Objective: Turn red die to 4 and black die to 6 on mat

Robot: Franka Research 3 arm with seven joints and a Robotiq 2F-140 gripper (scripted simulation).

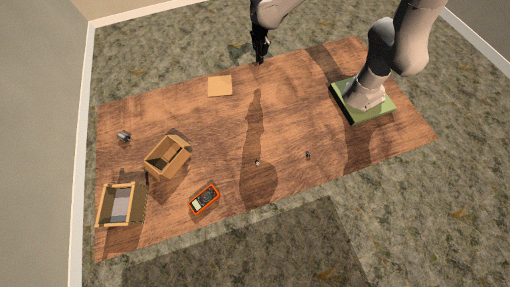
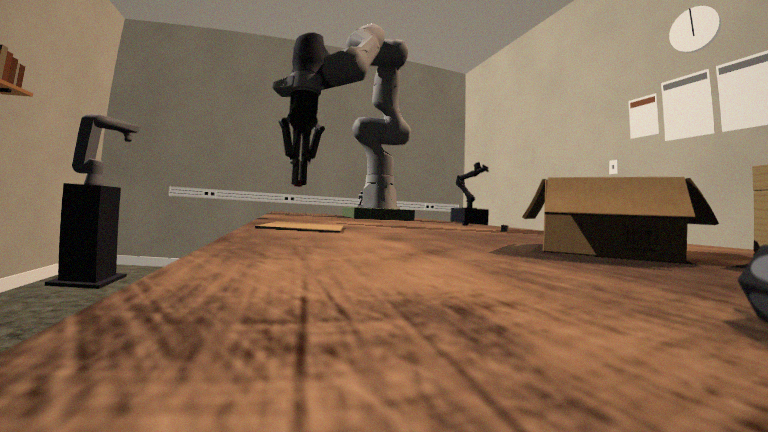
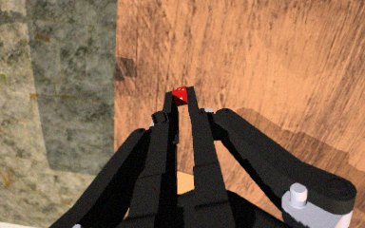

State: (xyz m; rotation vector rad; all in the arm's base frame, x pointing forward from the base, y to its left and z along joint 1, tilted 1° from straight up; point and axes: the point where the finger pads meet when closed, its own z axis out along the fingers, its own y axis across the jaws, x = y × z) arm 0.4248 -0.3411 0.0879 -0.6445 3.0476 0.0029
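Right now my hand is 1 cm past the red die and 3 cm above it. Also, from my hand: tan mat (25 cm ahead, 1 cm to the left, 13 cm below); white die (18 cm ahead, 52 cm to the left, 12 cm below); black die (7 cm behind, 55 cm to the left, 12 cm below).
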